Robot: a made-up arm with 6 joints. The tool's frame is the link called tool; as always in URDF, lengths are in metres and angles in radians. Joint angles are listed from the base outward.
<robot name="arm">
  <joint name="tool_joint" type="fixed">
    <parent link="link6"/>
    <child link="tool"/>
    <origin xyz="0 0 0" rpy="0 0 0"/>
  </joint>
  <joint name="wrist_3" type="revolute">
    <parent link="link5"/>
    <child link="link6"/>
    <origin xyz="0 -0.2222 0" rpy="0 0 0"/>
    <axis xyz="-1 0 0"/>
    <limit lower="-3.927" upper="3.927"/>
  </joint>
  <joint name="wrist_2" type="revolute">
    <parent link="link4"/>
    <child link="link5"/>
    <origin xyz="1.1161 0 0" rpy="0 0 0"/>
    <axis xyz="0 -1 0"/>
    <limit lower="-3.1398" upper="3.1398"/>
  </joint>
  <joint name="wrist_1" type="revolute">
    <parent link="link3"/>
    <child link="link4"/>
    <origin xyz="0 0 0" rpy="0 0 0"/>
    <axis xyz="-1 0 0"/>
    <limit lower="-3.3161" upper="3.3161"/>
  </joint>
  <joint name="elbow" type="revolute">
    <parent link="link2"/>
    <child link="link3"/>
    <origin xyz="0 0 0.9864" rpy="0 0 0"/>
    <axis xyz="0 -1 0"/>
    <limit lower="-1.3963" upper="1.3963"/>
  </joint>
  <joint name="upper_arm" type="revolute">
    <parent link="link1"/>
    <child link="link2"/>
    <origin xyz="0 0 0" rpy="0 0 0"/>
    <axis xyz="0 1 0"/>
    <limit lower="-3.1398" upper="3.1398"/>
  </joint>
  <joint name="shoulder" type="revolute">
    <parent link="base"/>
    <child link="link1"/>
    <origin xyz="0 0 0.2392" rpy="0 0 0"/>
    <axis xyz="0 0 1"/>
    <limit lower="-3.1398" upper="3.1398"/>
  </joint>
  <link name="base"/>
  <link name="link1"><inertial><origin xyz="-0.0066 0.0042 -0.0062"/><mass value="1.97"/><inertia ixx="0.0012" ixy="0" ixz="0" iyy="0.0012" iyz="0" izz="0.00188"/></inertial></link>
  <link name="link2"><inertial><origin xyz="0.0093 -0.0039 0.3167"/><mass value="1.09"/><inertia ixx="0.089" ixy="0" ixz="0" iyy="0.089" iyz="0" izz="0.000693"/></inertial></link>
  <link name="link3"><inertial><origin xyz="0.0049 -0.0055 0.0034"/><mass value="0.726"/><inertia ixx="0.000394" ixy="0" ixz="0" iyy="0.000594" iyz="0" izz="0.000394"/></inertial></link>
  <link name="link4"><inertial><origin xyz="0.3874 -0.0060 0.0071"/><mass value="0.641"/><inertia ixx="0.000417" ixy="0" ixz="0" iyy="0.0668" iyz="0" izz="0.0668"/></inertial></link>
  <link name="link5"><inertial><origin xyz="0.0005 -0.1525 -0.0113"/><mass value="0.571"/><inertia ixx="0.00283" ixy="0" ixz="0" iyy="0.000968" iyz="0" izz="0.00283"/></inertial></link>
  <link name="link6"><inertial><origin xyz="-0.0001 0.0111 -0.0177"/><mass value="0.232"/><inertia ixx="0.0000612" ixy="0" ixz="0" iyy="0.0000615" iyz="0" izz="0.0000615"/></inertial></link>
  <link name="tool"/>
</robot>
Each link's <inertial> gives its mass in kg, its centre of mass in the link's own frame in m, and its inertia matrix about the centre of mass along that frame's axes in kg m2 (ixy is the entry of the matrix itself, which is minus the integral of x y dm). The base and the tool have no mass. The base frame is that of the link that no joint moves.
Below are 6 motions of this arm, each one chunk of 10 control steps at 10 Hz.
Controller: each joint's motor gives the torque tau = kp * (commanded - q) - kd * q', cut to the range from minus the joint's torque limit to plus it. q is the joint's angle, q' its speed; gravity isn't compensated. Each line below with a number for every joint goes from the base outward.
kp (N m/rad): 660 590 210 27 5 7
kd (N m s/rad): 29 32 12 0.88 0.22 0.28
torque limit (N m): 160 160 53 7 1.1 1
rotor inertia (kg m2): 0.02 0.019 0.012 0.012 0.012 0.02
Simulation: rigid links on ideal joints. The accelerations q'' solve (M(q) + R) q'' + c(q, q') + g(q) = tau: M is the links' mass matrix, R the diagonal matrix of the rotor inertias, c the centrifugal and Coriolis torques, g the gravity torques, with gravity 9.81 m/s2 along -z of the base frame. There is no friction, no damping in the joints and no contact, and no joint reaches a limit. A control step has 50 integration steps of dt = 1/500 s. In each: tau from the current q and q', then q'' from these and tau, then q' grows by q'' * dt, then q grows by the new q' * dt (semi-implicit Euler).
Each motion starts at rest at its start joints. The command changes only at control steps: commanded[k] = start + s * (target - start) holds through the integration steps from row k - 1 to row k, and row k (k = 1, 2, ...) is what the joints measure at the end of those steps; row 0 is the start. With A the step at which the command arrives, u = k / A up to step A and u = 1 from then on. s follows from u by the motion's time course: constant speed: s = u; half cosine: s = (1 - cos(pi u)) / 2; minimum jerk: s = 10 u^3 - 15 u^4 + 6 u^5; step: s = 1 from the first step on.
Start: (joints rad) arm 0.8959 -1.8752 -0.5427 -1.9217 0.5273 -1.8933
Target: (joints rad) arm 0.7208 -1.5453 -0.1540 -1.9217 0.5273 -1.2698
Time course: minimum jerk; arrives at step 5
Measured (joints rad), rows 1 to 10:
1: 0.8865 -1.8853 -0.5424 -1.9135 0.5245 -1.8647
2: 0.8431 -1.8222 -0.4625 -1.9053 0.5195 -1.7139
3: 0.7762 -1.6970 -0.3082 -1.9204 0.5204 -1.4593
4: 0.7249 -1.5992 -0.1841 -1.9404 0.5231 -1.2657
5: 0.7139 -1.5722 -0.1569 -1.9370 0.5229 -1.2406
6: 0.7209 -1.5782 -0.1693 -1.9145 0.5196 -1.2786
7: 0.7225 -1.5818 -0.1722 -1.9142 0.5186 -1.2820
8: 0.7206 -1.5818 -0.1685 -1.9205 0.5190 -1.2714
9: 0.7204 -1.5819 -0.1669 -1.9204 0.5190 -1.2716
10: 0.7209 -1.5819 -0.1675 -1.9189 0.5190 -1.2743

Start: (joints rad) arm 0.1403 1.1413 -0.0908 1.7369 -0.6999 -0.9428
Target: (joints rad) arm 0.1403 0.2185 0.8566 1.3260 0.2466 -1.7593
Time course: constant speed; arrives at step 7
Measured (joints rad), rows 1 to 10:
1: 0.1419 1.1030 -0.0503 1.6849 -0.5633 -1.0567
2: 0.1409 0.9914 0.0682 1.6189 -0.3899 -1.2045
3: 0.1394 0.8364 0.2452 1.5539 -0.2604 -1.3115
4: 0.1390 0.6722 0.4172 1.4965 -0.1379 -1.4191
5: 0.1399 0.5200 0.5616 1.4402 -0.0095 -1.5376
6: 0.1402 0.3848 0.6882 1.3803 0.1221 -1.6538
7: 0.1396 0.2575 0.8107 1.3155 0.2556 -1.7671
8: 0.1383 0.1730 0.9073 1.3393 0.2659 -1.7891
9: 0.1402 0.1547 0.9267 1.3473 0.2355 -1.7664
10: 0.1399 0.1899 0.8843 1.3297 0.2383 -1.7600

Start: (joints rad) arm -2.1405 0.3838 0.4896 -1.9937 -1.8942 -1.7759
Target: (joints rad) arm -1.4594 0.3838 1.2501 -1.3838 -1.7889 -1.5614
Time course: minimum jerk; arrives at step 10
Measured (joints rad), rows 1 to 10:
1: -2.1356 0.3968 0.4734 -1.9789 -1.8944 -1.7740
2: -2.1076 0.4250 0.4682 -1.9242 -1.8925 -1.7671
3: -2.0397 0.4468 0.5156 -1.8549 -1.8834 -1.7475
4: -1.9308 0.4526 0.6275 -1.7814 -1.8657 -1.7141
5: -1.7973 0.4448 0.7807 -1.7017 -1.8427 -1.6731
6: -1.6640 0.4296 0.9393 -1.6180 -1.8191 -1.6311
7: -1.5561 0.4132 1.0765 -1.5334 -1.7997 -1.5944
8: -1.4884 0.3997 1.1750 -1.4571 -1.7884 -1.5687
9: -1.4601 0.3919 1.2263 -1.4078 -1.7853 -1.5570
10: -1.4577 0.3929 1.2355 -1.3904 -1.7866 -1.5564

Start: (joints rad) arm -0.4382 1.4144 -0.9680 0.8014 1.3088 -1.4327
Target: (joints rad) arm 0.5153 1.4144 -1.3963 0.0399 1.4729 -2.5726
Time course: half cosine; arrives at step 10
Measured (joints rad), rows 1 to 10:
1: -0.4160 1.4379 -0.9514 0.8017 1.3159 -1.4565
2: -0.3469 1.4457 -0.9568 0.7636 1.3333 -1.5384
3: -0.2380 1.4412 -1.0013 0.6779 1.3516 -1.6755
4: -0.1034 1.4410 -1.0663 0.5661 1.3720 -1.8401
5: 0.0449 1.4416 -1.1356 0.4448 1.3957 -2.0183
6: 0.1928 1.4406 -1.2015 0.3280 1.4205 -2.1972
7: 0.3258 1.4394 -1.2607 0.2244 1.4430 -2.3575
8: 0.4306 1.4386 -1.3094 0.1420 1.4608 -2.4822
9: 0.4970 1.4380 -1.3425 0.0900 1.4721 -2.5599
10: 0.5186 1.4377 -1.3554 0.0749 1.4757 -2.5831

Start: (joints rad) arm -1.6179 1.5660 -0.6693 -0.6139 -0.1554 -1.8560
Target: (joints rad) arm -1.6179 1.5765 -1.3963 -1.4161 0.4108 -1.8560
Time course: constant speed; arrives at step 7
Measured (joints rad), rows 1 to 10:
1: -1.6169 1.5852 -0.7008 -0.6810 -0.0788 -1.8578
2: -1.6176 1.5976 -0.8028 -0.8159 0.0218 -1.8572
3: -1.6185 1.5994 -0.9316 -0.9600 0.0986 -1.8547
4: -1.6183 1.5985 -1.0422 -1.0774 0.1745 -1.8541
5: -1.6180 1.5976 -1.1359 -1.1865 0.2562 -1.8536
6: -1.6180 1.5980 -1.2311 -1.3026 0.3377 -1.8521
7: -1.6180 1.5991 -1.3341 -1.4236 0.4176 -1.8511
8: -1.6183 1.5996 -1.3814 -1.4193 0.4237 -1.8550
9: -1.6178 1.5990 -1.3612 -1.4072 0.4081 -1.8553
10: -1.6179 1.5984 -1.3357 -1.4052 0.4108 -1.8499

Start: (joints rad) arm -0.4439 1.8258 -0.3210 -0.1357 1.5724 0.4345
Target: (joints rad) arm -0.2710 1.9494 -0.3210 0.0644 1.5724 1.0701
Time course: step
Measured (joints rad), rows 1 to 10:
1: -0.2741 1.9364 -0.2809 0.1313 1.5842 0.6983
2: -0.2541 1.9944 -0.2663 0.1341 1.6080 1.1715
3: -0.2759 1.9858 -0.2998 0.0702 1.5794 1.1878
4: -0.2720 1.9784 -0.3042 0.0780 1.5679 1.0303
5: -0.2706 1.9753 -0.2882 0.1017 1.5852 1.0450
6: -0.2706 1.9725 -0.2798 0.1082 1.5927 1.0811
7: -0.2707 1.9729 -0.2821 0.1025 1.5882 1.0715
8: -0.2710 1.9753 -0.2874 0.0960 1.5840 1.0641
9: -0.2712 1.9767 -0.2900 0.0939 1.5830 1.0676
10: -0.2711 1.9762 -0.2891 0.0959 1.5840 1.0688

